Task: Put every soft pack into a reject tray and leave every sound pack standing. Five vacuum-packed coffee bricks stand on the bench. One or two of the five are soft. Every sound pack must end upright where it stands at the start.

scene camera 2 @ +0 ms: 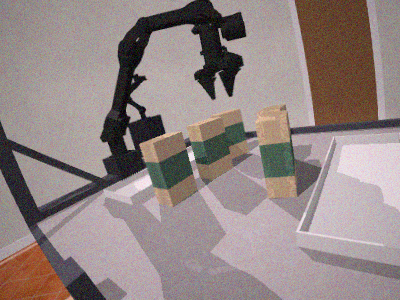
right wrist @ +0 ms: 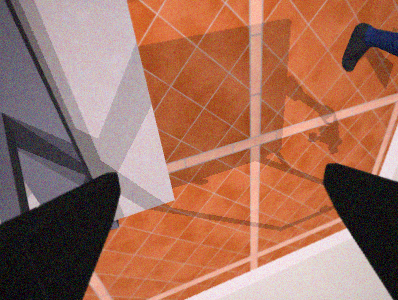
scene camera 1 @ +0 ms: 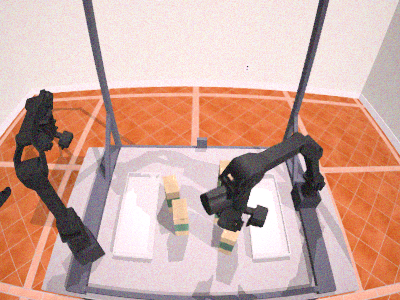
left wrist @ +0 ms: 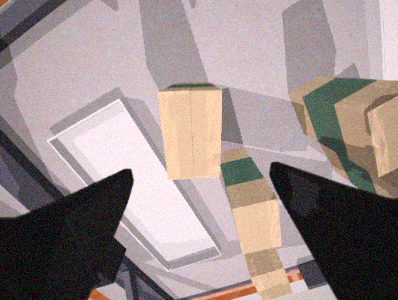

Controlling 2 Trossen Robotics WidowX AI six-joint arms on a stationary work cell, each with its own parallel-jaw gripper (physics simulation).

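Places are measured from the left arm's base along level axes (x ahead, y left, z up), in centimetres.
Pixels of known places: left gripper, between the fingertips: (scene camera 2: 221, 98) (left wrist: 202, 171); right gripper, between the fingertips: (right wrist: 221, 177) (scene camera 1: 53, 145); left arm's base, origin of its link: (scene camera 2: 120, 154) (scene camera 1: 308, 190); right arm's base, origin of its link: (scene camera 1: 81, 242).
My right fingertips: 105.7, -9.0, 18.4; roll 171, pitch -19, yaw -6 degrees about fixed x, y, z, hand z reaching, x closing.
Ahead of a thing's pixels: the offset from my right fingertips to its top centre, as dx, dy, dz.
Five tan packs with green bands stand upright. In scene camera 1, the left column has a back pack {-49.6, +7.7, -12.3} (scene camera 1: 171, 186) and a front pack {-53.4, +18.7, -12.3} (scene camera 1: 180, 212). The right column has a back pack {-68.5, +0.3, -12.4} (scene camera 1: 224, 166), a middle pack mostly hidden by my left arm and a front pack {-70.8, +27.7, -12.3} (scene camera 1: 228, 241) (scene camera 2: 167, 167) (left wrist: 191, 135). The middle pack {-67.9, +13.8, -12.3} (scene camera 2: 210, 147) (left wrist: 255, 220) shows clearly in scene camera 2. I cannot tell which are soft. My left gripper (scene camera 2: 222, 96) (left wrist: 202, 171) is open and empty, above the packs. My right gripper (right wrist: 221, 177) is open and empty, over the floor beyond the bench edge.
A white tray {-34.4, +13.0, -24.2} (scene camera 1: 135, 220) (scene camera 2: 350, 205) lies at the left in scene camera 1. Another white tray {-86.3, +14.0, -24.2} (scene camera 1: 271, 235) (left wrist: 155, 210) lies at the right, beside my left arm's base. Both look empty. Dark frame posts (scene camera 1: 98, 60) (scene camera 1: 309, 60) rise at the bench's back corners.
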